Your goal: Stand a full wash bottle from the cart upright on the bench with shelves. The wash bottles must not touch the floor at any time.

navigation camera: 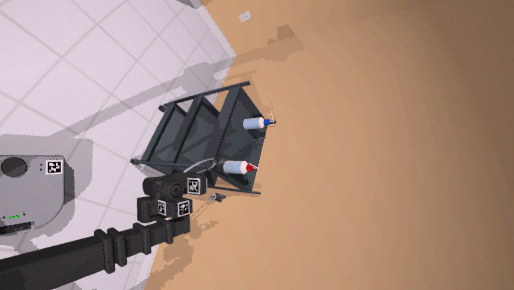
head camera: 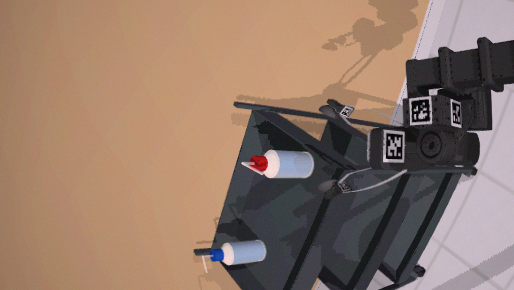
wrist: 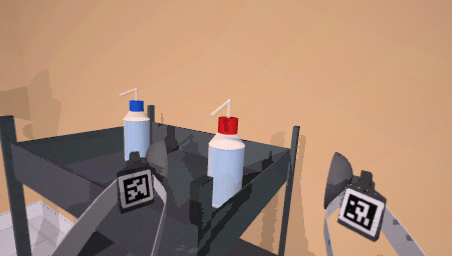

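Seen in the pictures: gripper, fingertip midpoint: (navigation camera: pixel 223 177) (head camera: pixel 321 149); robot's base, origin of the base link: (navigation camera: pixel 14 165).
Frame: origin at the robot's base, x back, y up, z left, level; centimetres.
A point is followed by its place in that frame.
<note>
A wash bottle with a red cap (head camera: pixel 292 164) @[z -69.2, x 0.0, y 72.8 cm] (navigation camera: pixel 236 167) @[z -69.3, x -0.1, y 74.0 cm] (wrist: pixel 226 170) stands upright in the top tray of the dark cart (head camera: pixel 312 235) @[z -68.8, x -16.1, y 66.3 cm] (navigation camera: pixel 227 112) @[z -66.2, x -25.0, y 71.1 cm] (wrist: pixel 265 190). Its lower end is partly hidden by a cart post and the tray wall in the wrist view. A wash bottle with a blue cap (head camera: pixel 246 251) @[z -85.9, x -22.2, y 72.5 cm] (navigation camera: pixel 254 123) @[z -85.8, x -22.5, y 73.6 cm] (wrist: pixel 136 135) stands upright across the tray, partly behind the left finger. My gripper (head camera: pixel 330 150) @[z -53.4, x 2.6, y 80.1 cm] (navigation camera: pixel 218 180) @[z -53.4, x 2.6, y 80.1 cm] (wrist: pixel 244 164) @[z -53.4, x 2.6, y 80.1 cm] is wide open and empty. The red-capped bottle is ahead of the fingertips, between them in the wrist view. The bench with shelves does not show.
A near corner post (wrist: pixel 201 215) of the cart rises between the fingers in the wrist view, and another post (wrist: pixel 289 190) stands farther right. The tan wall (head camera: pixel 125 125) @[z -91.9, x 7.7, y 102.7 cm] is behind the cart. My base (navigation camera: pixel 30 190) @[z -5.0, x 9.3, y 16.0 cm] stands on the tiled floor (navigation camera: pixel 100 95) @[z -34.5, x -39.6, y 0.1 cm].
</note>
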